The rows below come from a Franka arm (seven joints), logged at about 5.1 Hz.
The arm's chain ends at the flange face. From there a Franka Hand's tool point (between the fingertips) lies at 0.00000 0.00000 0.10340 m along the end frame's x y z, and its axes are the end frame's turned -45 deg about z.
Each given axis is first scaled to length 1.
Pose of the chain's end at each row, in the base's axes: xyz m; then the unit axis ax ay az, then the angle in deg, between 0 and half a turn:
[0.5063 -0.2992 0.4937 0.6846 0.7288 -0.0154 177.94]
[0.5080 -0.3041 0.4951 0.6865 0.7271 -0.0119 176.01]
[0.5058 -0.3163 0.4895 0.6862 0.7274 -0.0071 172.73]
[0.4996 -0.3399 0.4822 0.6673 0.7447 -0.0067 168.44]
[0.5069 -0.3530 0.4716 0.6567 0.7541 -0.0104 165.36]
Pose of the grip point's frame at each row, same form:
[0.5068 -0.3041 0.3904 0.3535 0.9352 -0.0211 178.77]
[0.5115 -0.3108 0.3920 0.3559 0.9342 -0.0243 176.84]
[0.5143 -0.3263 0.3869 0.3554 0.9342 -0.0309 173.60]
[0.5141 -0.3547 0.3809 0.3312 0.9425 -0.0449 169.62]
[0.5252 -0.3718 0.3716 0.3176 0.9464 -0.0587 166.94]

